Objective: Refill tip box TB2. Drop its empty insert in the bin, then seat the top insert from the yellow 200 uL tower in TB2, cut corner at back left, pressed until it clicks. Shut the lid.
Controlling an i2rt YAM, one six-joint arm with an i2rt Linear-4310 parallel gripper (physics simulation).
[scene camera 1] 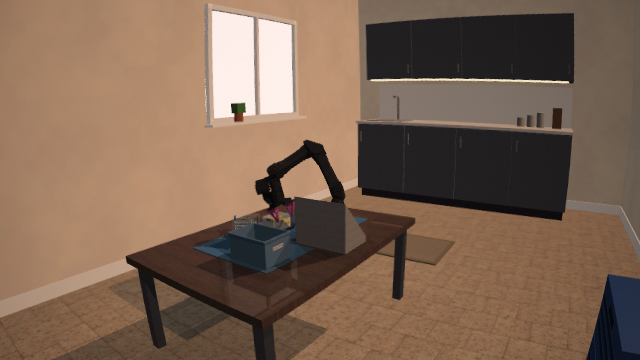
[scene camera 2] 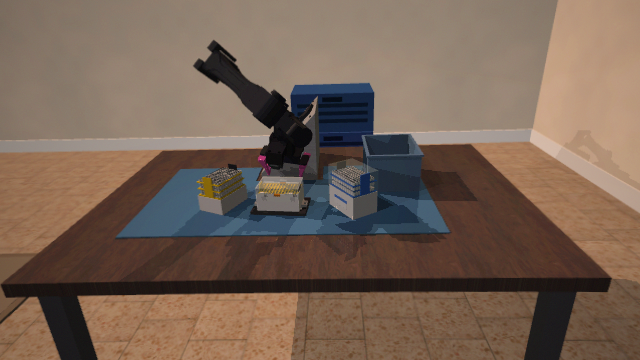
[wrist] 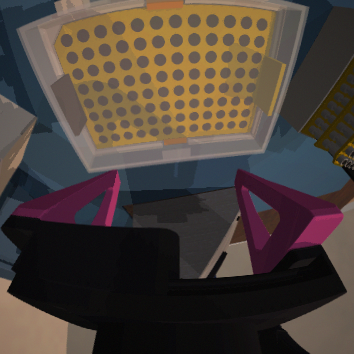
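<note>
The tip box (scene camera 2: 279, 201) (wrist: 176, 159) stands on a black base (scene camera 2: 262, 213). Its yellow insert (scene camera 2: 278, 188) (wrist: 159, 97) lies inside with empty holes, its cut corner at the upper left in the wrist view. No label is readable, and the lid's state is unclear. My gripper (scene camera 1: 283, 217) (scene camera 2: 285, 174) (wrist: 176, 175) is open and empty, above and behind the box in scene camera 2. The yellow tower (scene camera 2: 223, 192) (wrist: 341, 107) holds stacked tip inserts left of the box in scene camera 2. The blue-grey bin (scene camera 1: 257, 252) (scene camera 2: 394, 172) stands at the right there.
A blue-marked tower (scene camera 2: 353, 201) with a clear cover stands right of the tip box in scene camera 2. A tall grey wedge-shaped panel (scene camera 1: 322, 226) (scene camera 2: 313, 150) (wrist: 175, 225) stands behind the box beside the arm. A blue mat (scene camera 2: 160, 212) lies under the boxes on the wooden table (scene camera 2: 320, 265).
</note>
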